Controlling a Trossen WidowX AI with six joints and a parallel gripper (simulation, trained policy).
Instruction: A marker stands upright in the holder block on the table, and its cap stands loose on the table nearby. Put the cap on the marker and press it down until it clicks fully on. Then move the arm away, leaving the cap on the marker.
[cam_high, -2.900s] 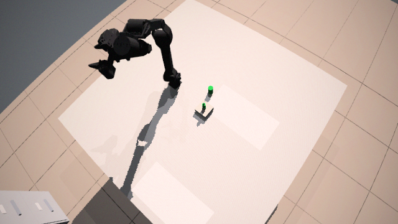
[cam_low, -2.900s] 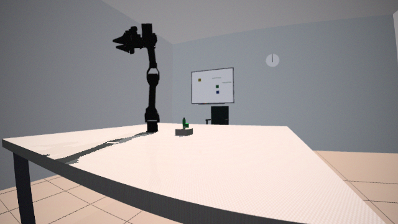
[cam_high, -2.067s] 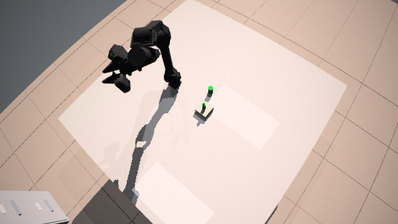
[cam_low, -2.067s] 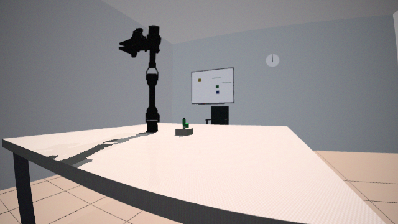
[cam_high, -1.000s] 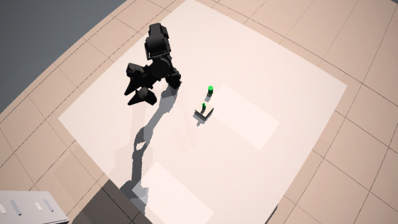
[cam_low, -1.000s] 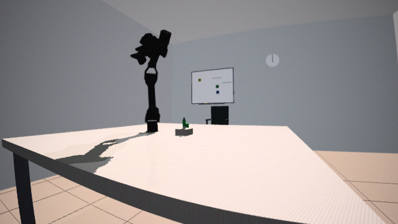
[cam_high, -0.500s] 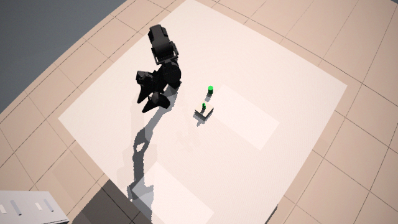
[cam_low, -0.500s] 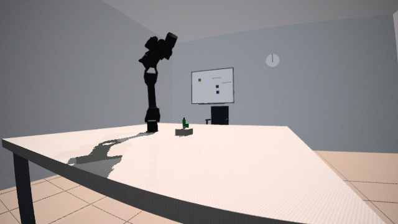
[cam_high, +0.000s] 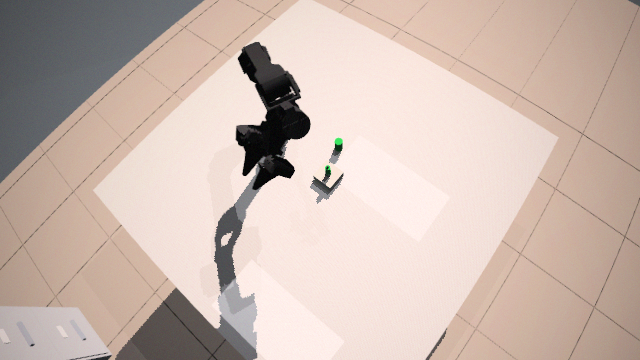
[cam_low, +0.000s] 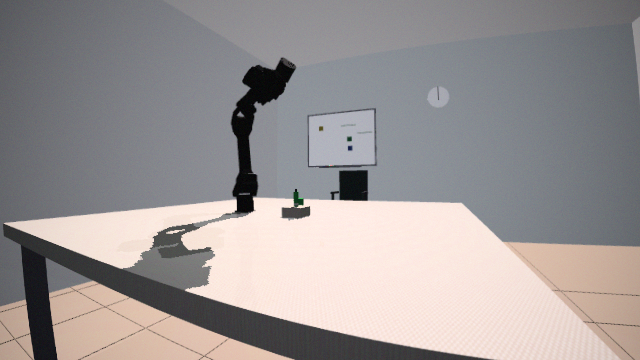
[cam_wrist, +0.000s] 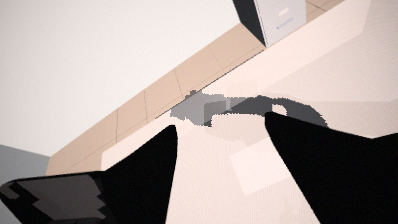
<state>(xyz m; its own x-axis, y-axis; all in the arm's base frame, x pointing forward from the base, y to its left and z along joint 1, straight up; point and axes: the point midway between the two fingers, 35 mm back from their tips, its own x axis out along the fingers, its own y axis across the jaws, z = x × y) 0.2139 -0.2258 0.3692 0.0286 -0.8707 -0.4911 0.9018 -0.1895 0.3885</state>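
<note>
Now: gripper tip 34 cm to the right of the green cap and 33 cm above it. The rest, counted from my gripper tip: holder block (34 cm below, 23 cm to the left, 4 cm ahead).
</note>
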